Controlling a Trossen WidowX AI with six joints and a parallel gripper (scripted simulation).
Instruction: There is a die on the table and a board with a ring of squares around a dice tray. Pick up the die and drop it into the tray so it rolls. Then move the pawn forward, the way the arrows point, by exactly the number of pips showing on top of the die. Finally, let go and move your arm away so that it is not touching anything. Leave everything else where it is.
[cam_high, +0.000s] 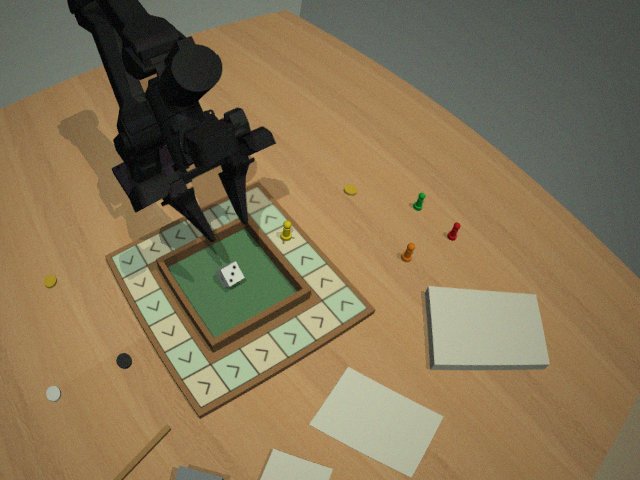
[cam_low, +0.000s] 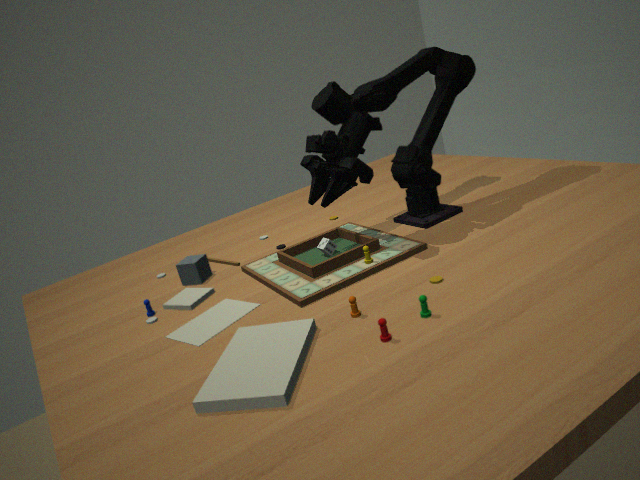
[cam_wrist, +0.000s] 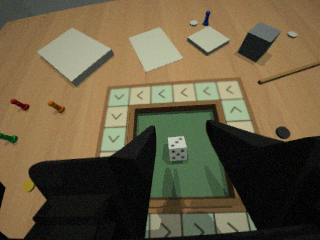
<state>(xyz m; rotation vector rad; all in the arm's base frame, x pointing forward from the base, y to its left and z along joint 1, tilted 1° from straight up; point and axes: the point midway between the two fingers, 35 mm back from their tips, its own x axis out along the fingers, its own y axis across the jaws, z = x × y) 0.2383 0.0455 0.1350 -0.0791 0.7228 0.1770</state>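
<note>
The grey die lies 50 mm below my gripper tip. The rest, counted from my gripper tip: yellow pawn 40 mm behind, 110 mm to the left, 90 mm below; black disc 50 mm ahead, 190 mm to the right, 120 mm below; green dice tray 110 mm below.
</note>
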